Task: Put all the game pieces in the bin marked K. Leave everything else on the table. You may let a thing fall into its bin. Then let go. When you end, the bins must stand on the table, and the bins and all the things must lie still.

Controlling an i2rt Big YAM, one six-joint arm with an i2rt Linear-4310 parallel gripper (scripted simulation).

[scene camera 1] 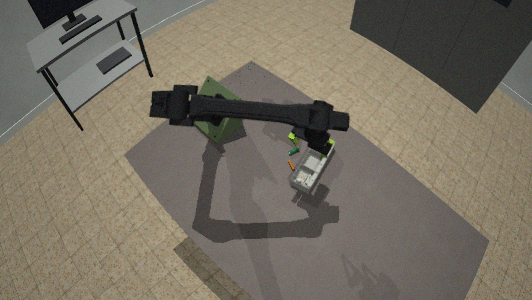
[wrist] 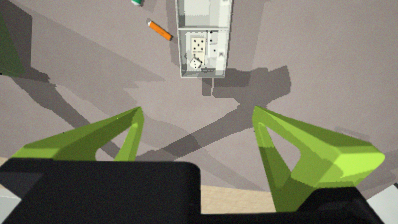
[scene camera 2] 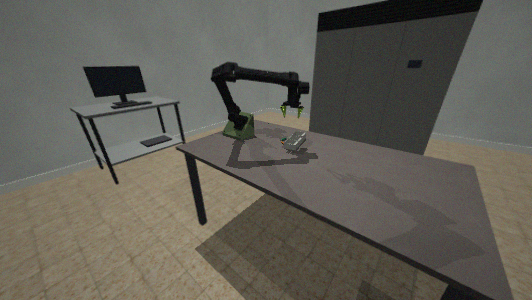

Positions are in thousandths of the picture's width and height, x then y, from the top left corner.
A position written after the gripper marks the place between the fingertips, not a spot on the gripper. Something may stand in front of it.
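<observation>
You've got the gripper (scene camera 1: 580,505) there, and the wrist view has the gripper (wrist: 499,502) as well.
</observation>
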